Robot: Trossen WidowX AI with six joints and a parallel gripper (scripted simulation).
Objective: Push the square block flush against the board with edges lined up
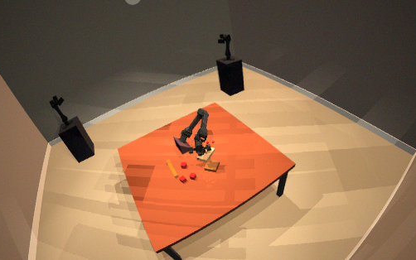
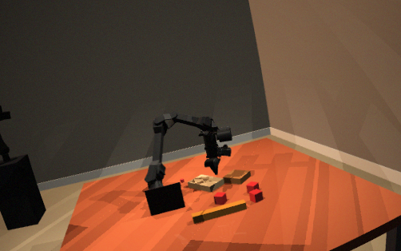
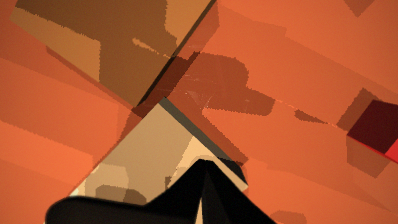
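Right now the pale board is 60 mm to the left of my gripper tip, 50 mm below it and 50 mm behind it. From my gripper tip the other things lie so: brown square block: 110 mm ahead, 50 mm below, 40 mm to the left; then yellow bar: 270 mm to the right, 80 mm behind, 50 mm below.
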